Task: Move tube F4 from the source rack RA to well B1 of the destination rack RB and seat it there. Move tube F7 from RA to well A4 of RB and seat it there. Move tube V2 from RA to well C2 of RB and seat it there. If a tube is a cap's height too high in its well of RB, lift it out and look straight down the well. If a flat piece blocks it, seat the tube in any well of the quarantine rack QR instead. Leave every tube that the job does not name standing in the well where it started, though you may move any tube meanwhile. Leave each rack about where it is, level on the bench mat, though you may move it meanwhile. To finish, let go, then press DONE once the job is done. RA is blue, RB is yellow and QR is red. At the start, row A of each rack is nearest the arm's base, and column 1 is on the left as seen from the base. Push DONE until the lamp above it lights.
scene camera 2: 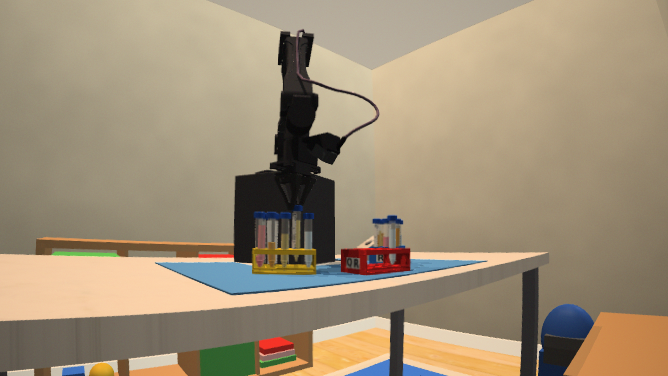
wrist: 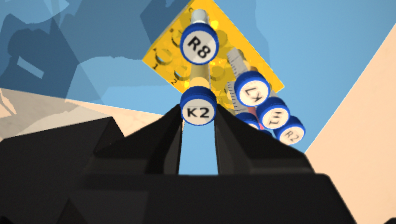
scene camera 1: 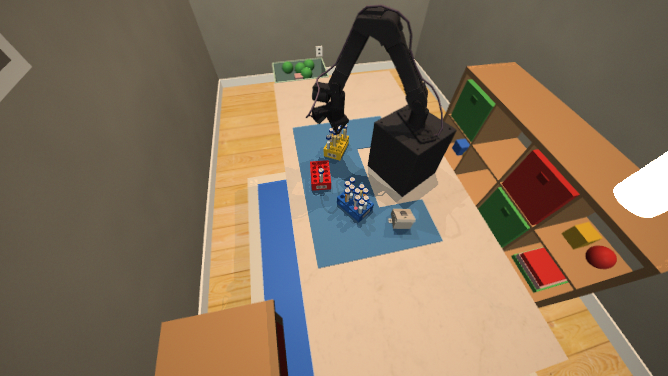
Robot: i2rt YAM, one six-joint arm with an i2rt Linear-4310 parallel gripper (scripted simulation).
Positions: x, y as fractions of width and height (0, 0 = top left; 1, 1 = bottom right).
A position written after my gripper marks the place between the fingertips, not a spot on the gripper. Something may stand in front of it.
Observation:
In view: my gripper (scene camera 2: 0.44, 0.56) and a tube (wrist: 0.50, 0.46).
My gripper also shows in the wrist view (wrist: 0.50, 0.50).

